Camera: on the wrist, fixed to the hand. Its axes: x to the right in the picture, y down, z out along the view.
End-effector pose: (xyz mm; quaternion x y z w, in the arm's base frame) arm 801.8 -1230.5 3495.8 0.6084 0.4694 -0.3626 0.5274
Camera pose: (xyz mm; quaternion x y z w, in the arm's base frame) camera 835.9 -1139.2 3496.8 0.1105 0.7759 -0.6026 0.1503
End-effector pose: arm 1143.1 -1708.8 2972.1 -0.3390 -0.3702 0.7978 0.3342
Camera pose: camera 1188.9 -1672.4 2894.1 -0.0144 -0.5229 0.3375 0.7826
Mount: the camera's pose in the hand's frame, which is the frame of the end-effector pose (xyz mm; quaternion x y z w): 26.4 32.5 -88.0 -0.0317 0.0121 -0.6835 0.7292
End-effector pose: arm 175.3 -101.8 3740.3 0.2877 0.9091 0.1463 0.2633
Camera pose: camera 121.9 -70.3 3815.5 -0.4217 0.8581 -0.0410 0.2901
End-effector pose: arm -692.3 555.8 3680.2 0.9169 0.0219 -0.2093 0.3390
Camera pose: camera -629.8 583.6 3749.6 0.6454 0.6534 -0.3725 0.1329
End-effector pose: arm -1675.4 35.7 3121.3 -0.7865 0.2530 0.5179 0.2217
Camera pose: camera -1625.1 -47.6 3126.2 -0.7597 -0.3668 0.2246 0.4877
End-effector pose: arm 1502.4 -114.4 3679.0 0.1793 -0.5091 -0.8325 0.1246
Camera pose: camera 1516.8 -210.0 3666.7 -0.4848 0.2208 0.7062 0.4663
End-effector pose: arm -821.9 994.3 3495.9 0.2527 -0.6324 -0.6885 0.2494
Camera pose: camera -782.5 908.8 3521.1 -0.6169 0.2636 0.6895 0.2731
